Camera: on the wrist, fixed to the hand. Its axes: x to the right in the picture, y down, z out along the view.
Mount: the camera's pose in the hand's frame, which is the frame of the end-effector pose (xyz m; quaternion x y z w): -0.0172 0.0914 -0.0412 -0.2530 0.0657 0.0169 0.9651
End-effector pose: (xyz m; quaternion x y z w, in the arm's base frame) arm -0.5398 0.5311 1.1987 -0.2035 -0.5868 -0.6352 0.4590
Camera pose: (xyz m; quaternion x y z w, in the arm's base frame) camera -0.4446 0.5087 1.2266 -0.2807 -0.3720 -0.7671 0.4408
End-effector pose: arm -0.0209 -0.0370 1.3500 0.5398 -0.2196 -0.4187 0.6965
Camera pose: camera 0.0325 0.0066 1.4248 0.3685 -0.0694 -0.4124 0.8302
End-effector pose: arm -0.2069 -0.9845 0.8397 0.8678 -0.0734 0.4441 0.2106
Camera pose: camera -0.2764 -1.0501 0.8747 0.7538 -0.1840 0.4706 0.4201
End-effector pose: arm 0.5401 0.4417 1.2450 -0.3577 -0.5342 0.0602 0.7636
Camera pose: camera 0.5948 0.4810 1.1688 -0.5514 -0.4746 -0.0876 0.6805
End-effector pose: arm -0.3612 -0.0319 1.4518 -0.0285 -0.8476 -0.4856 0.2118
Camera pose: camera -0.3087 -0.0155 1.5374 -0.0635 -0.6808 -0.6814 0.2611
